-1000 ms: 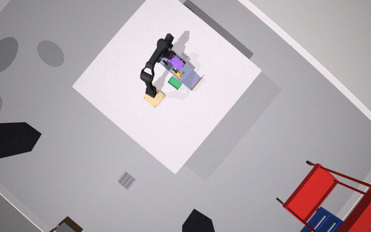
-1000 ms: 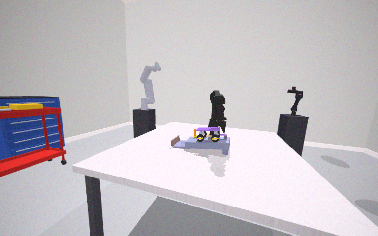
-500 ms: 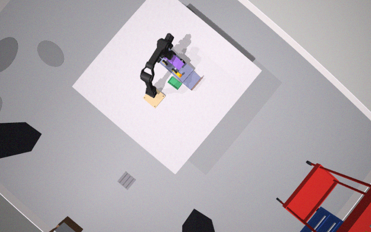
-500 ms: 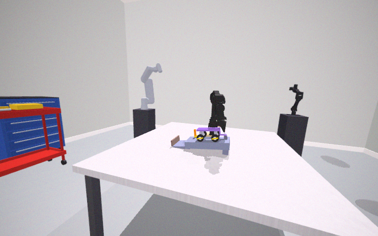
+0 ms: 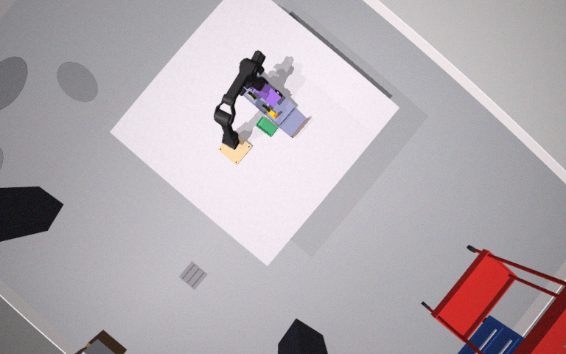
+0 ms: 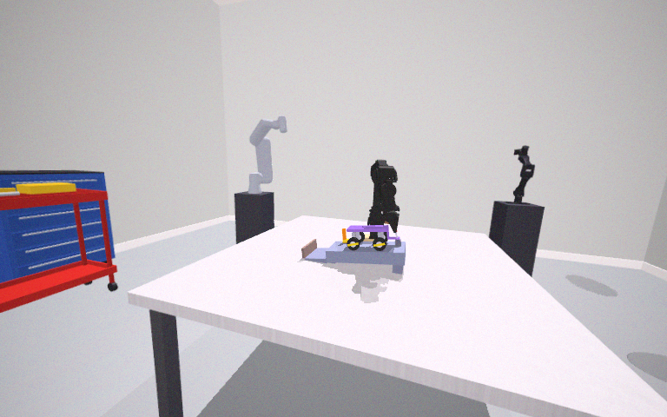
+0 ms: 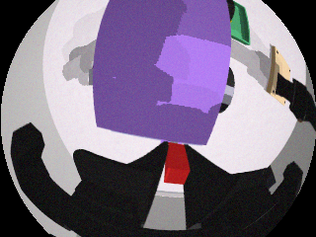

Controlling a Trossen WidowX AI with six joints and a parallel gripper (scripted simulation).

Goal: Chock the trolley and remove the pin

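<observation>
Now: the yellow chock 5 cm behind my gripper tip, 20 cm to the right of it and 6 cm below it. Round my gripper tip: stop pin right at my gripper tip; then purple trolley 1 cm ahead, 11 cm to the right, 3 cm below; then blue-grey ramp 1 cm ahead, 12 cm to the right, 9 cm below.
</observation>
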